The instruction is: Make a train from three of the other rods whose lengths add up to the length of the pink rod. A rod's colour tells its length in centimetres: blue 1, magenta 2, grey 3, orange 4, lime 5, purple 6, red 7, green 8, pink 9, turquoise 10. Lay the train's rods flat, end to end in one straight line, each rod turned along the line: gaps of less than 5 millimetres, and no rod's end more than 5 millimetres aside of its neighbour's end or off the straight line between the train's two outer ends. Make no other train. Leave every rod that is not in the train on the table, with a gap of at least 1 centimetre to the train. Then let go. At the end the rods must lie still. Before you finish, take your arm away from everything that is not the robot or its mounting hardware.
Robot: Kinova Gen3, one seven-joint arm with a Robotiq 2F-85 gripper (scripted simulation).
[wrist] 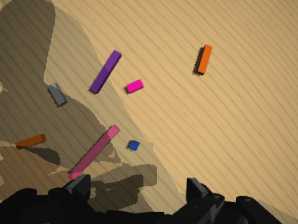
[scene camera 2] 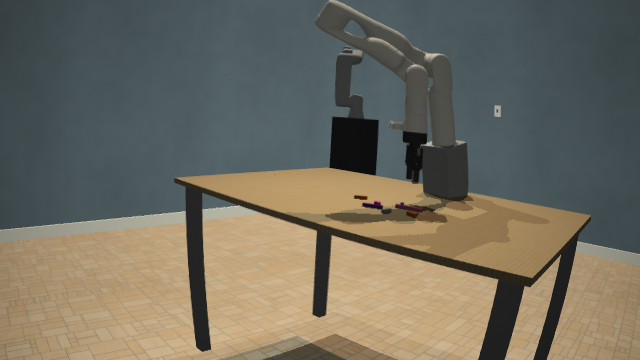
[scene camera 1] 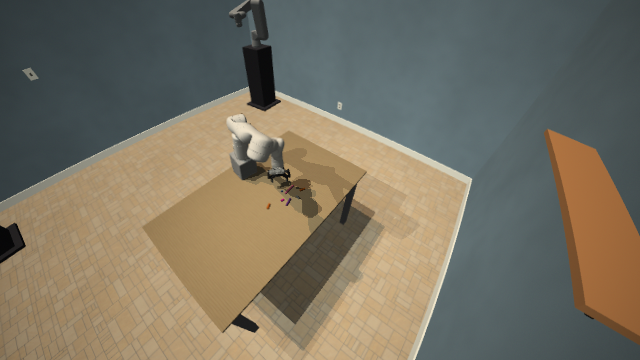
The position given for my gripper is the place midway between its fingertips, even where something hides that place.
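Note:
My gripper (scene camera 2: 412,181) is visible, and it also appears in the wrist view (wrist: 138,187).

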